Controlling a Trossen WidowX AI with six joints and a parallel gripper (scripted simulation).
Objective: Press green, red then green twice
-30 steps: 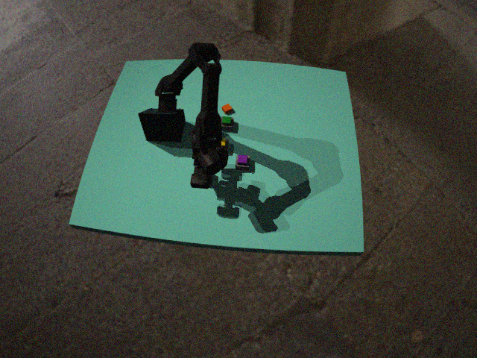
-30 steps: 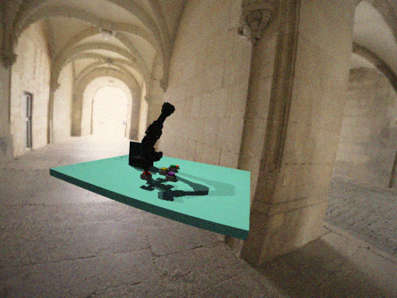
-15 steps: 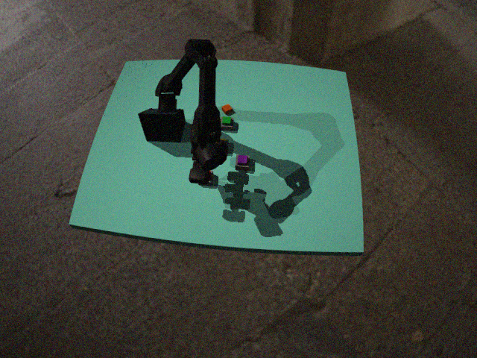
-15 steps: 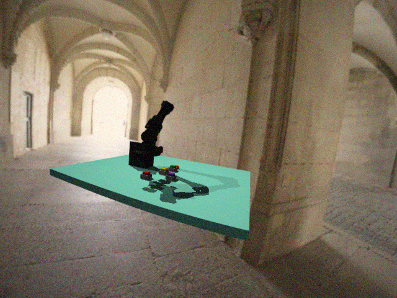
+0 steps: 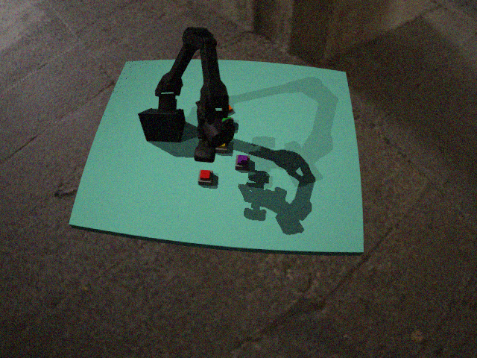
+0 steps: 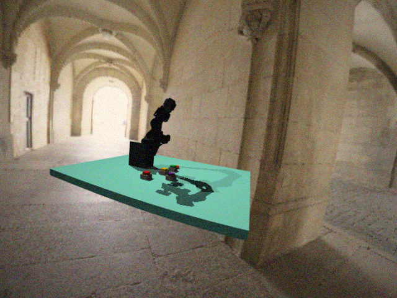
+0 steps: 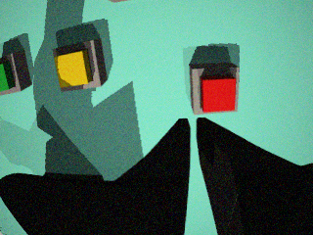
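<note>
Now: the green button 50 mm ahead of my gripper tip, 200 mm to the left of it and 100 mm below it. Round my gripper tip: yellow button (30 mm ahead, 100 mm to the left, 100 mm below); then red button (20 mm behind, 30 mm to the right, 100 mm below); then purple button (110 mm ahead, 20 mm to the left, 100 mm below).
</note>
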